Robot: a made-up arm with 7 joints.
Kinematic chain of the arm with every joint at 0, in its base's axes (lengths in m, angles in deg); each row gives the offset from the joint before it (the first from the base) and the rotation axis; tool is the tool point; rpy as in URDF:
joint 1: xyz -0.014 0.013 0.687 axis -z
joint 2: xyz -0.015 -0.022 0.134 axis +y
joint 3: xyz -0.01 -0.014 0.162 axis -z
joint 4: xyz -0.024 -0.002 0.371 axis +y
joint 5: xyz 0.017 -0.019 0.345 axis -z
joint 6: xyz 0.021 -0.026 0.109 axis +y
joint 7: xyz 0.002 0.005 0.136 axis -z
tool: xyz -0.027 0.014 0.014 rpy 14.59 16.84 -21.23
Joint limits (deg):
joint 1: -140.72..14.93
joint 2: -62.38..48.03
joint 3: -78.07..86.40
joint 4: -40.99..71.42
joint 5: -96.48..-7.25
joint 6: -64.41..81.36
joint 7: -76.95..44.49
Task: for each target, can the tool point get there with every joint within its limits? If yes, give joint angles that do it. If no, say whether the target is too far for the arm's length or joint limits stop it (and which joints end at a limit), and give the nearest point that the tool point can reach.
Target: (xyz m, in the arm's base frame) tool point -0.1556 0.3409 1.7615
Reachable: yes | joints -65.52 -2.28 -38.98 43.11 -62.13 29.86 6.42
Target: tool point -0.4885 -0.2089 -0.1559
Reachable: no: joint limits stop it (at a limit: joint 2, joint 4, joint 5, joint 6) | nearest point -0.8840 -0.3938 0.8175 | short by 1.067 m
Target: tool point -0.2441 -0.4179 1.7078
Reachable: yes | joints -30.59 -44.26 39.99 34.53 -44.83 58.01 -44.61
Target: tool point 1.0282 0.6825 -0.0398
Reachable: no: too far | nearest point 0.6647 0.4490 0.8064 | short by 0.950 m
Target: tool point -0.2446 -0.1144 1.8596
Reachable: yes | joints -46.44 -17.32 68.56 -10.55 -81.18 70.17 -2.32
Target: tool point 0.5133 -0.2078 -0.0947
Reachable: no: joint limits stop it (at a limit: joint 1, joint 2, joint 4, joint 7) | nearest point 0.6577 -0.2239 0.7918 | short by 0.898 m
